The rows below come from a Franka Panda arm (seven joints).
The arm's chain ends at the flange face. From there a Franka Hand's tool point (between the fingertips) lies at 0.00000 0.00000 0.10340 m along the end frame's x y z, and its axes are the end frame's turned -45 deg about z.
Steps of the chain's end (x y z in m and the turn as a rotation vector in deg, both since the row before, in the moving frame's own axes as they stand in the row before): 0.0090 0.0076 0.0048 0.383 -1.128 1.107; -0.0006 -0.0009 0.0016 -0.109 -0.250 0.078; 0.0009 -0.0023 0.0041 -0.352 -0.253 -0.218; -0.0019 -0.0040 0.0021 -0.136 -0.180 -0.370; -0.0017 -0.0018 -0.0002 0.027 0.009 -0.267
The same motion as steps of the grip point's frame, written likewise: 0.0001 0.0098 0.0048 1.068 -0.527 1.107; -0.0002 -0.0012 0.0016 0.100 -0.254 0.078; 0.0015 -0.0009 0.0041 -0.070 -0.428 -0.218; 0.0011 -0.0042 0.0021 0.031 -0.223 -0.370; 0.0001 -0.0025 -0.0002 0.013 0.025 -0.267
